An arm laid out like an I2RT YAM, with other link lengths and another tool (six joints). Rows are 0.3 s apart.
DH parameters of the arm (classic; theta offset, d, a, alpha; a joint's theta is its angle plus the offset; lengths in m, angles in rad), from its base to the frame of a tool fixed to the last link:
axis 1: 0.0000 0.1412 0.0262 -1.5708
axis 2: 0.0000 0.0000 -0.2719 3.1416
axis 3: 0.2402 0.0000 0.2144 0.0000
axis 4: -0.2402 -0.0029 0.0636 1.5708
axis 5: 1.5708 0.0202 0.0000 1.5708
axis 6: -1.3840 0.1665 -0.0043 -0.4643
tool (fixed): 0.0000 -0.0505 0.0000 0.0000
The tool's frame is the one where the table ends.
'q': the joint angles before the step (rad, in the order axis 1, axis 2, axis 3, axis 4, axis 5, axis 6). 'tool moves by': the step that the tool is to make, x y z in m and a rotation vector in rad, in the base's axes. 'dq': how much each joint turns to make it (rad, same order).
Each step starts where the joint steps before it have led.
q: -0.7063 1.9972 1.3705 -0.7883 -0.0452 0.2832
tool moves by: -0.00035 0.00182 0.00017 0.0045 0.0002 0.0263
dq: 0.0004 -0.0004 0.0000 -0.0046 -0.0072 -0.0251
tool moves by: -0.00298 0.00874 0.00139 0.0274 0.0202 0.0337
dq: 0.0095 -0.0045 0.0004 -0.0393 -0.0111 -0.0229
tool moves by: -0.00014 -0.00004 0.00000 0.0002 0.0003 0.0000
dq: -0.0004 -0.0001 -0.0001 -0.0004 0.0000 -0.0004
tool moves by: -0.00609 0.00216 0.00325 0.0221 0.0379 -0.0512
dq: -0.0015 -0.0041 0.0119 -0.0565 0.0122 0.0488
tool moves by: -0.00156 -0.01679 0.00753 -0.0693 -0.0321 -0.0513
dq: -0.0279 -0.0256 -0.0001 0.0447 0.0339 0.0198
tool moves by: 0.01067 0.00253 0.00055 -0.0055 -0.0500 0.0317
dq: 0.0146 0.0000 -0.0045 0.0454 -0.0312 -0.0121
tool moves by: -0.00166 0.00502 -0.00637 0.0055 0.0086 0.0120
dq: 0.0079 0.0000 -0.0305 0.0202 0.0007 -0.0042
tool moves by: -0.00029 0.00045 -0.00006 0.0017 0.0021 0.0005
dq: 0.0005 0.0000 0.0000 -0.0027 0.0001 0.0000
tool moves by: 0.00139 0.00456 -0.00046 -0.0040 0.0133 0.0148
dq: 0.0167 0.0000 0.0000 -0.0076 0.0117 -0.0001
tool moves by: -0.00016 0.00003 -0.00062 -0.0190 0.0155 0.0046
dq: 0.0084 0.0000 0.0000 0.0000 0.0248 -0.0003
